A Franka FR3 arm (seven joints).
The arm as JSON. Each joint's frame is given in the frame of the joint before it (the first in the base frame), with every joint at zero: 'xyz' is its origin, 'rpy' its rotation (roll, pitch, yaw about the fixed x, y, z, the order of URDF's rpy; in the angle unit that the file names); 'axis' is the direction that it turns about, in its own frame. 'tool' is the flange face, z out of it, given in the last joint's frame.
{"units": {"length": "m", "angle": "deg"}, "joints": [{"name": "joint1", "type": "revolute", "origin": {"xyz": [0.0, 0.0, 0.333], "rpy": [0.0, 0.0, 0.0]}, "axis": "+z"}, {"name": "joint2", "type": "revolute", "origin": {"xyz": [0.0, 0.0, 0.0], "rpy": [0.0, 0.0, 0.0]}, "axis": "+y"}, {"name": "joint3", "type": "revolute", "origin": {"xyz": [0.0, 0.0, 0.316], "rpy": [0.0, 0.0, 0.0]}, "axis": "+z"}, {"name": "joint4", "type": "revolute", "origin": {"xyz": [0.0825, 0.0, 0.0], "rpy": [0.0, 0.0, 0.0]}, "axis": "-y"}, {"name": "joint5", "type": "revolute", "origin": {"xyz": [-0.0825, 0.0, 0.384], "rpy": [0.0, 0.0, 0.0]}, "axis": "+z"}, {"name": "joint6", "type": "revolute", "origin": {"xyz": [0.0, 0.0, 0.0], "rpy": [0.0, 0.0, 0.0]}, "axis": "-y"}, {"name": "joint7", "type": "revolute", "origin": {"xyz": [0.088, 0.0, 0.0], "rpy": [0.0, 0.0, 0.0]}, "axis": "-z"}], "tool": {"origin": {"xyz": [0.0, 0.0, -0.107], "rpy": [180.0, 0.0, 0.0]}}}
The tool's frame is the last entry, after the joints.
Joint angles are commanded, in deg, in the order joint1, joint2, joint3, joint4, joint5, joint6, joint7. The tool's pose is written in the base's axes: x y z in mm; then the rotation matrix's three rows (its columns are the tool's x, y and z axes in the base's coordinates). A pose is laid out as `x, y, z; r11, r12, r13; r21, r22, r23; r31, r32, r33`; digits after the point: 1 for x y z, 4 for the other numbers.
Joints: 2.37 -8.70 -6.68 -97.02 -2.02 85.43 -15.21
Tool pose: 495.9, -46.1, 639.7; 0.9806, 0.1891, -0.0526; 0.1886, -0.9820, -0.0137; -0.0543, 0.0035, -0.9985
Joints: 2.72 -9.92 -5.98 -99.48 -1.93 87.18 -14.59
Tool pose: 492.7, -36.4, 632.9; 0.9793, 0.1975, -0.0433; 0.1971, -0.9803, -0.0133; -0.0450, 0.0045, -0.9990
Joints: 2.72 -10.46 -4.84 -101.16 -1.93 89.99 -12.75
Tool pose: 495.0, -25.8, 628.1; 0.9824, 0.1862, -0.0137; 0.1860, -0.9824, -0.0179; -0.0168, 0.0150, -0.9997
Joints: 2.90 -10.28 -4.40 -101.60 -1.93 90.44 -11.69
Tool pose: 496.7, -20.0, 623.7; 0.9837, 0.1789, -0.0164; 0.1786, -0.9837, -0.0196; -0.0196, 0.0164, -0.9997
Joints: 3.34 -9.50 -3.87 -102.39 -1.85 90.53 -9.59
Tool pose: 500.4, -10.7, 610.6; 0.9863, 0.1599, -0.0417; 0.1591, -0.9870, -0.0208; -0.0445, 0.0139, -0.9989
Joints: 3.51 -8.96 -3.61 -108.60 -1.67 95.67 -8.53
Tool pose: 505.1, -5.6, 562.0; 0.9860, 0.1518, -0.0695; 0.1509, -0.9884, -0.0192; -0.0716, 0.0084, -0.9974
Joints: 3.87 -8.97 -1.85 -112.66 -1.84 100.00 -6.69
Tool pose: 505.6, 14.1, 534.8; 0.9852, 0.1591, -0.0633; 0.1575, -0.9871, -0.0289; -0.0671, 0.0185, -0.9976
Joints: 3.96 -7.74 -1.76 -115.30 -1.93 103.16 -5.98
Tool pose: 509.5, 16.2, 506.6; 0.9855, 0.1523, -0.0754; 0.1503, -0.9881, -0.0316; -0.0794, 0.0198, -0.9966
